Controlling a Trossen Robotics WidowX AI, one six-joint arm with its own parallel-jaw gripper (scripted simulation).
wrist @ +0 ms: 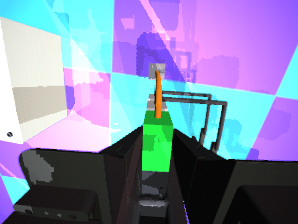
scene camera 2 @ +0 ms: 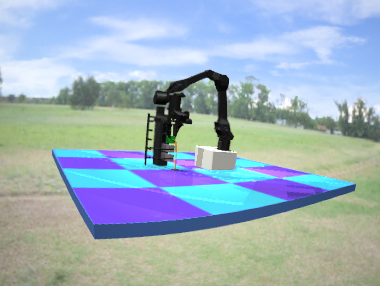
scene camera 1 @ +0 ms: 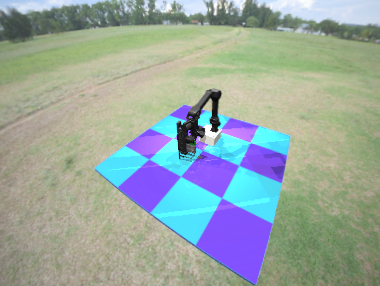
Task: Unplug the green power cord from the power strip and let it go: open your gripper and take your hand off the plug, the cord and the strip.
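Observation:
From the wrist camera I can see my gripper (wrist: pixel 157 132), and there's a green plug (wrist: pixel 157 132) as well.

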